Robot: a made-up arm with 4 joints. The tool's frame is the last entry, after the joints.
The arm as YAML. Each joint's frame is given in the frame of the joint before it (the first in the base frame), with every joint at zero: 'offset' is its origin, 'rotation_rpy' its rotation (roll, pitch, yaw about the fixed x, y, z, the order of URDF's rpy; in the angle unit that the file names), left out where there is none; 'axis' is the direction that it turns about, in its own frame. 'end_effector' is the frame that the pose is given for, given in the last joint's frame.
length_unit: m
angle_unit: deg
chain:
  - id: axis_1
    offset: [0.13, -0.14, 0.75]
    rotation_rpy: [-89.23, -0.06, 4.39]
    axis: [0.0, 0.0, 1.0]
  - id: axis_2
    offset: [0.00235, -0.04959, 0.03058]
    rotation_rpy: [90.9, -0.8, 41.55]
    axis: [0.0, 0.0, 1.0]
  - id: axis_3
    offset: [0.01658, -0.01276, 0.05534]
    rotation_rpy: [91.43, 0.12, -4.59]
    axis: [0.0, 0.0, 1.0]
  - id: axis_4
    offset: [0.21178, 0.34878, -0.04]
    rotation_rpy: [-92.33, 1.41, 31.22]
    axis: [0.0, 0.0, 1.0]
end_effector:
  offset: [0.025, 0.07, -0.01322]
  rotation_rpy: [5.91, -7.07, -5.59]
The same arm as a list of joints. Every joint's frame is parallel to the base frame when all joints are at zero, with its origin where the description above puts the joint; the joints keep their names.
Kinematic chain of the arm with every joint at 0, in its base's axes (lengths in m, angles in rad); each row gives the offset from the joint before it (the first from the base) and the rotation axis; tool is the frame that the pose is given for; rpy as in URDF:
axis_1: xyz 0.1300 -0.1400 0.7500 axis -0.076598 0.996972 0.0134
axis_2: xyz 0.0000 0.0300 0.0500 axis 0.662578 0.024999 0.748575
axis_3: xyz 0.0500 -0.0100 0.0300 axis 0.0001 -1 0
axis_4: xyz 0.3900 0.0400 0.1200 axis 0.1796 0.0407 0.982898
tool: xyz 0.0200 0.0700 -0.0200 rpy 0.0501 0.0541 -0.0673

